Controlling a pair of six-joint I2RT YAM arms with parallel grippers.
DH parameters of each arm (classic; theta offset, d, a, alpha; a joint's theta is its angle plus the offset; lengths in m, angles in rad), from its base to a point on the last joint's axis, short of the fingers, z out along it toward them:
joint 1: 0 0.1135 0.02 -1.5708
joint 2: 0 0 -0.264 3.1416
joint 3: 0.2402 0 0.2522 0
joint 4: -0.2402 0 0.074 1.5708
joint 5: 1.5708 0 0 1.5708
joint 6: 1.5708 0.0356 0 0
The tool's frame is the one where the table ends.
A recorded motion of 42 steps. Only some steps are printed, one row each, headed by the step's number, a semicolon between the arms.
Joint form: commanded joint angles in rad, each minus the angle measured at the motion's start. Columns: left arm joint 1, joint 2, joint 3, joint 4, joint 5, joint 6; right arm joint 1, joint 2, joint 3, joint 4, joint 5, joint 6.
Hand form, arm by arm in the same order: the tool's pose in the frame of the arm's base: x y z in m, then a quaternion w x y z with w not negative. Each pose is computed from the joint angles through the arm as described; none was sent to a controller.
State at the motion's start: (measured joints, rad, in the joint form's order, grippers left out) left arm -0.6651 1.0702 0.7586 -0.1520 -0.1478 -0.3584; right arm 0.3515 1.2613 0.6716 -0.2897 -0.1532 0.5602
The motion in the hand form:
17: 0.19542 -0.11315 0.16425 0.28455 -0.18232 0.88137 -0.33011; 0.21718 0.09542 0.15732 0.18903 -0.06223 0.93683 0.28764
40: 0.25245 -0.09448 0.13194 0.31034 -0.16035 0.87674 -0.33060; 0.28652 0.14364 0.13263 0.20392 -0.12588 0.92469 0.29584
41: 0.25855 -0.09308 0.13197 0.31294 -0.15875 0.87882 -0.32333; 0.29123 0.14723 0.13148 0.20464 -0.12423 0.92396 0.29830
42: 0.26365 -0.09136 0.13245 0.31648 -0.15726 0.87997 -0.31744; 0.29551 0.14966 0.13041 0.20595 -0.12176 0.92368 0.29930
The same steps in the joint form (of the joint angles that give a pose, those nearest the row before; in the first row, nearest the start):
17: 0.1586 0.1200 -0.3321 0.2414 0.2644 -0.6122; -0.0004 0.0777 -0.0858 0.0452 -0.2788 -0.2127
40: 0.3396 0.4469 -0.2723 0.5297 0.3974 -0.4527; 0.0661 0.4620 0.1507 0.2307 -0.2850 -0.2731
41: 0.3512 0.4669 -0.2497 0.5194 0.3948 -0.4342; 0.0702 0.4841 0.1698 0.2400 -0.2856 -0.2639
42: 0.3625 0.4811 -0.2315 0.5118 0.3928 -0.4177; 0.0718 0.5027 0.1860 0.2477 -0.2841 -0.2564

